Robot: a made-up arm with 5 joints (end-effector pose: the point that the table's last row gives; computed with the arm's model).
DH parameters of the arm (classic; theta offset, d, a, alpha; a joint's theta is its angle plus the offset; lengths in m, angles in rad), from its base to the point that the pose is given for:
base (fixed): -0.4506 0 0.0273 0
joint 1: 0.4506 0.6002 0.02 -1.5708
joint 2: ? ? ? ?
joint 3: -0.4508 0 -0.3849 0
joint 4: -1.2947 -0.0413 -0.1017 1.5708
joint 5: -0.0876 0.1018 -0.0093 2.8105
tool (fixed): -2.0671 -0.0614 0 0
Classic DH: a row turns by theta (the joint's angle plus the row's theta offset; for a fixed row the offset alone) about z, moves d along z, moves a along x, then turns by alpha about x.
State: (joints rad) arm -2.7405 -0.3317 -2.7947 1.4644 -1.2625
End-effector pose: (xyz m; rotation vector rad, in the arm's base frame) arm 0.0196 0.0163 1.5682 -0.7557 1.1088 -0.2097
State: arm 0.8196 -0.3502 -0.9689 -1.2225 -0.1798
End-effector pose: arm 0.2574 0.2087 1.2971 -0.6026 -2.8181 1.1315
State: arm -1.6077 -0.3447 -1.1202 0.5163 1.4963
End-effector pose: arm -0.0417 -0.5255 1.1686 -0.8229 -1.2106 -1.6126
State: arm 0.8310 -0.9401 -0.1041 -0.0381 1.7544
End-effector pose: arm 0.2262 0.1312 0.8996 0.9011 -1.0901 0.1799
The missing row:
joint 2: -1.396 0 0.5038 0
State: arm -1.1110 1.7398 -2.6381 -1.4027 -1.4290
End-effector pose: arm 0.4023 -0.8443 0.4497 -2.0259 0.5735 0.9569
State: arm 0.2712 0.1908 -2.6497 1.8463 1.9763
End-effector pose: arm 0.5605 0.0786 1.3611 0.3964 -0.8571 -0.5349
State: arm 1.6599 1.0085 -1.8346 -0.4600 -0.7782
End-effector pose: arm -0.0440 0.9953 0.6606 -0.0434 1.3499 -2.2425
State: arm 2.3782 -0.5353 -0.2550 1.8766 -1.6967
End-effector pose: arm -0.0045 0.0664 0.7401 -0.2822 -1.4348 -0.8223
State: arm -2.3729 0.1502 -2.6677 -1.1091 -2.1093
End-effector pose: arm -0.1269 -0.0952 1.5436 1.0098 -2.8288 0.3975
